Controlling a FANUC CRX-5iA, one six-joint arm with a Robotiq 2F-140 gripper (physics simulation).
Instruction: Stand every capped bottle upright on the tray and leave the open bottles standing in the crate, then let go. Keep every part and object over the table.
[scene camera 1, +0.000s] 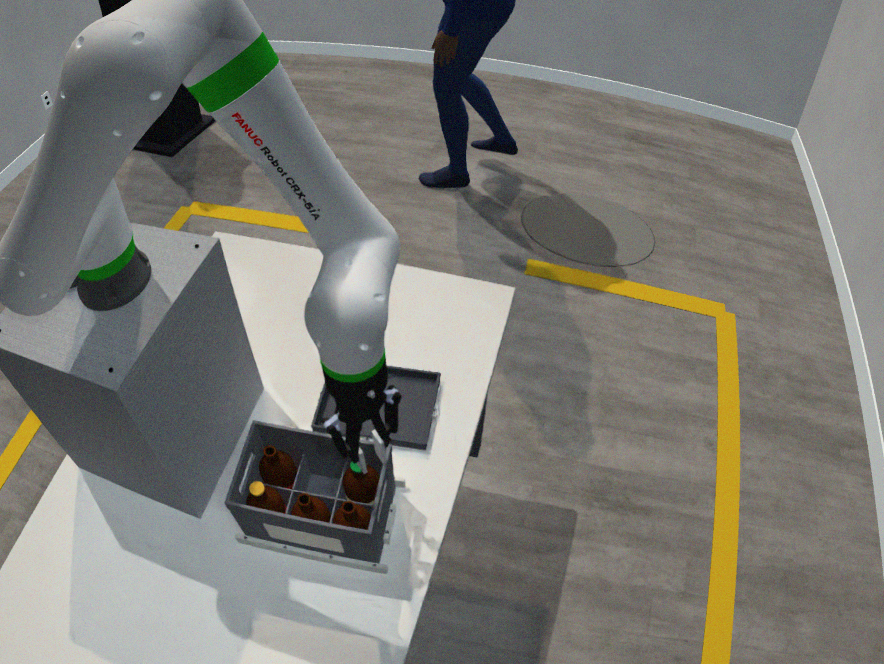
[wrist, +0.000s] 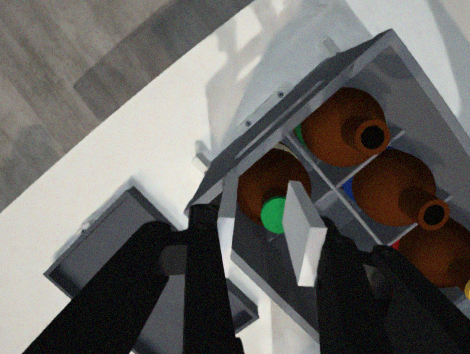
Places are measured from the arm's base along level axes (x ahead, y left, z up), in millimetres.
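Pixels of known places: gripper, between the fingertips: (scene camera 1: 371, 462) (wrist: 260, 199); arm's base, origin of its link: (scene camera 1: 115, 280).
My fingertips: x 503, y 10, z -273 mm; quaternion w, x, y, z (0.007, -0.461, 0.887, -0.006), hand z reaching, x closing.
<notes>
For each thing: its middle in the pictures, then the offset to it from my fingertips. "pt": a spot on its surface instead. Level surfaces: height alone.
- grey crate, middle of its body: (wrist: 358, 217) (scene camera 1: 314, 496) dx -98, dy -67, dz -100 mm
- green-capped bottle, middle of its body: (wrist: 272, 186) (scene camera 1: 362, 484) dx -27, dy -3, dz -102 mm
- yellow-capped bottle, middle of its body: (wrist: 435, 248) (scene camera 1: 265, 506) dx -176, dy -129, dz -102 mm
- dark tray, a spot on its surface: (wrist: 117, 227) pt dx -4, dy +216, dz -183 mm
- white table, height of its surface: dz -188 mm
The grey crate (scene camera 1: 364, 547) (wrist: 300, 100) holds brown bottles upright. A green-capped bottle (scene camera 1: 361, 484) (wrist: 270, 172) stands in its back right compartment. A yellow-capped bottle (scene camera 1: 267, 499) (wrist: 434, 252) stands front left. Open bottles stand front middle (scene camera 1: 311, 508) (wrist: 392, 182), front right (scene camera 1: 351, 516) (wrist: 342, 125) and back left (scene camera 1: 277, 468). My gripper (scene camera 1: 369, 456) (wrist: 260, 199) is partly open and points down at the green-capped bottle. In the wrist view one pad overlaps the cap's edge; contact cannot be told. The dark tray (scene camera 1: 413, 410) (wrist: 117, 227) lies behind the crate, partly hidden by my gripper.
The white table (scene camera 1: 457, 307) (wrist: 165, 135) has its right edge close to the crate and tray. The grey robot pedestal (scene camera 1: 192, 393) stands left of the crate. The crate's walls and dividers surround the bottles. A person (scene camera 1: 457, 92) stands on the floor beyond the table.
</notes>
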